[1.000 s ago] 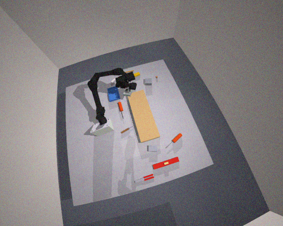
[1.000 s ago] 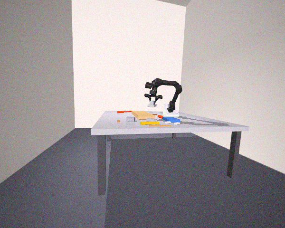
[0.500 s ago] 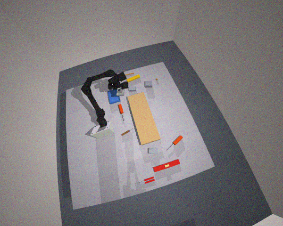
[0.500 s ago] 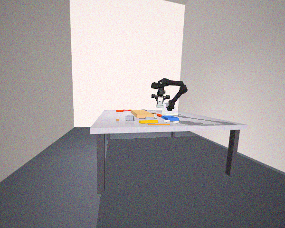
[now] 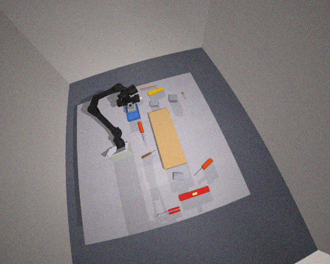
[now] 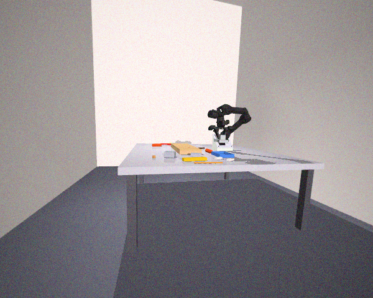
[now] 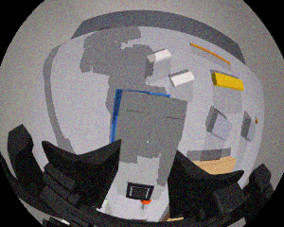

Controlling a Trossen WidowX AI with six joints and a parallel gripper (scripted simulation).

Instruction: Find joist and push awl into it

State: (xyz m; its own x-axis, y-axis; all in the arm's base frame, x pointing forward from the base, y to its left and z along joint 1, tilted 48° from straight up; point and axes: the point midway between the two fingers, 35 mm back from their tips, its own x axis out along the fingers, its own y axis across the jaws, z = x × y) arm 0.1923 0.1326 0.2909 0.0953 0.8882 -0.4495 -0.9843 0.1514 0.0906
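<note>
Right now my gripper tip is 10 mm past the green light, 40 mm to the left of it and 30 mm below it. From my gripper tip the other things lie so: grey stud finder 20 mm to the right, 20 mm above; then yellow bar 270 mm ahead, 130 mm to the left, 120 mm below; then blue tray 20 mm behind, 120 mm below.
</note>
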